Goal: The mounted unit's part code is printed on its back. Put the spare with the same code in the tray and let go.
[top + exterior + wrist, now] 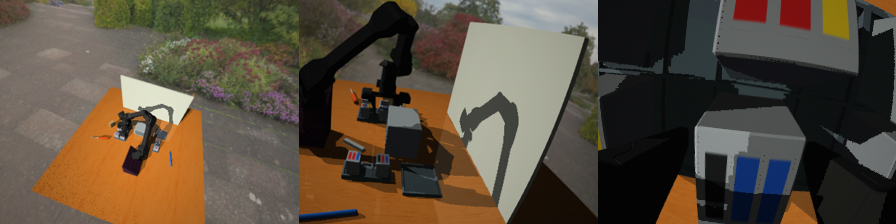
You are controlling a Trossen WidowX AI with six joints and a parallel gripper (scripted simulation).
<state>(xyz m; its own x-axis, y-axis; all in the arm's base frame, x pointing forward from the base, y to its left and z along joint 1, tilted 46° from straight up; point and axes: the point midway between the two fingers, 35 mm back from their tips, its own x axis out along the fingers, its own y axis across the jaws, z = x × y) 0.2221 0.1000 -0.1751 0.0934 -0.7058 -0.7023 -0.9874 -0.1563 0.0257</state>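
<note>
Right now my gripper tip is 35 cm to the left of the dark tray, 13 cm short of it and 1 cm above it. The rest, counted from my gripper tip: brown block (17 cm to the left, 2 cm above, 1 cm ahead); grey spare (2 cm above); grey mounted unit (15 cm to the right, 7 cm ahead, 3 cm above).
</note>
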